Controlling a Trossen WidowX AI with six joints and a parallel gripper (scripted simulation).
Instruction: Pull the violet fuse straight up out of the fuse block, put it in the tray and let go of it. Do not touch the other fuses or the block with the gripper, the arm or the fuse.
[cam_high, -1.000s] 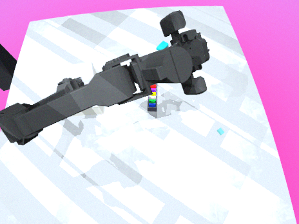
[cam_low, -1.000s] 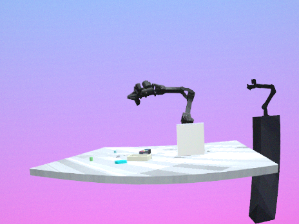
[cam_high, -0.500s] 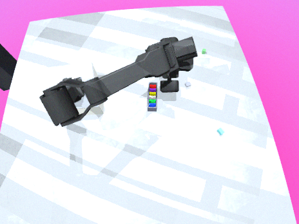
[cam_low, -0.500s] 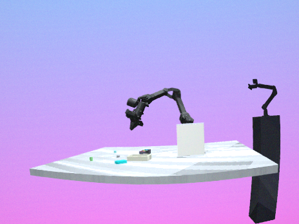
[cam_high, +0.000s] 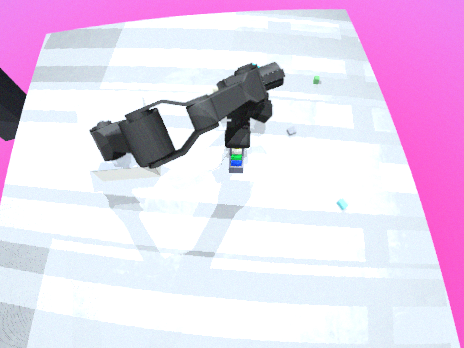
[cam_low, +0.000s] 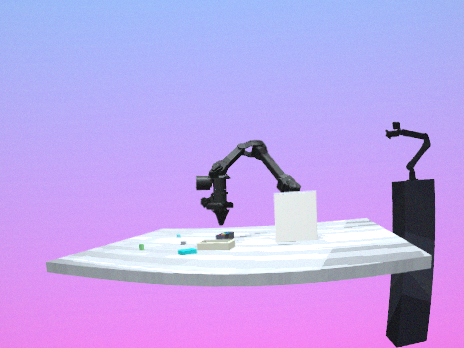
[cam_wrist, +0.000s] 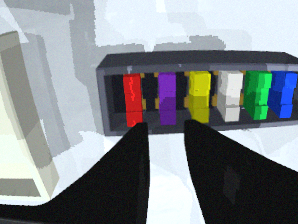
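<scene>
The violet fuse is 5 cm below my gripper tip. From my gripper tip the other things lie so: tray 1 cm ahead, 15 cm to the left, 8 cm below.
</scene>
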